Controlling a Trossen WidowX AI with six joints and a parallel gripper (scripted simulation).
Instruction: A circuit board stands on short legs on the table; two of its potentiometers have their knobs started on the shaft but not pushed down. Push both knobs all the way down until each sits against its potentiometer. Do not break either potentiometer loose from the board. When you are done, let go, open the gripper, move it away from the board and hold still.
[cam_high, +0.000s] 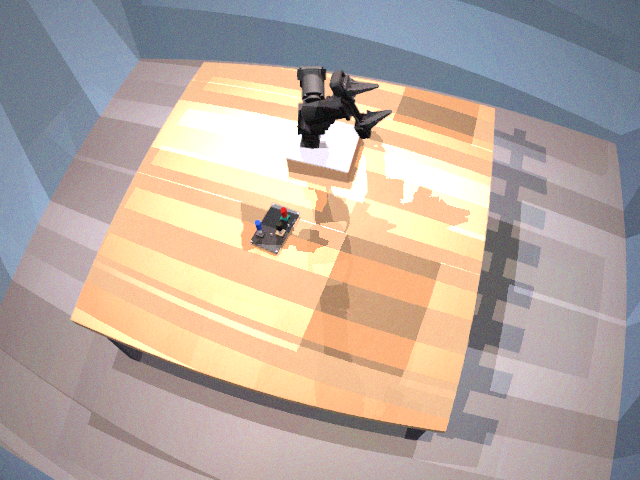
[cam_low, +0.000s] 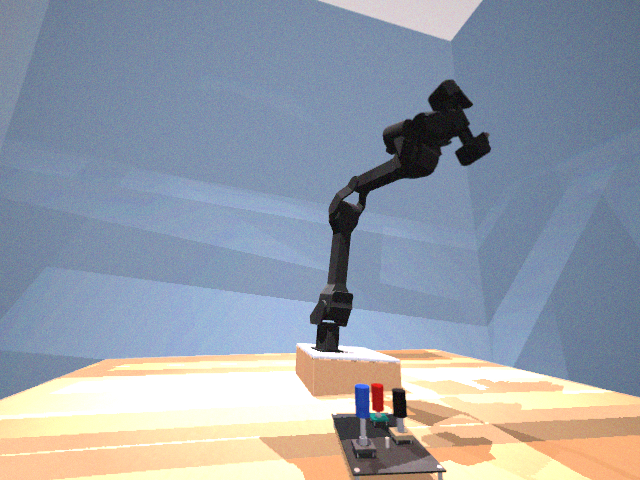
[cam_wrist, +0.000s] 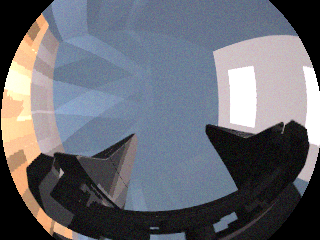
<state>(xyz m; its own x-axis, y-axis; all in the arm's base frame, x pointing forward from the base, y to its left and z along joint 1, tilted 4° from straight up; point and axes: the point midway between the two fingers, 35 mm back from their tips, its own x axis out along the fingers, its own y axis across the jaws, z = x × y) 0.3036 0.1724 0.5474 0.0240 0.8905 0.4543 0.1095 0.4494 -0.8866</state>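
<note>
My gripper tip is now 570 mm above the red knob, 300 mm to the left of it and 30 mm past it. Also, from my gripper tip: blue knob 550 mm below, 370 mm to the right, 30 mm ahead.
</note>
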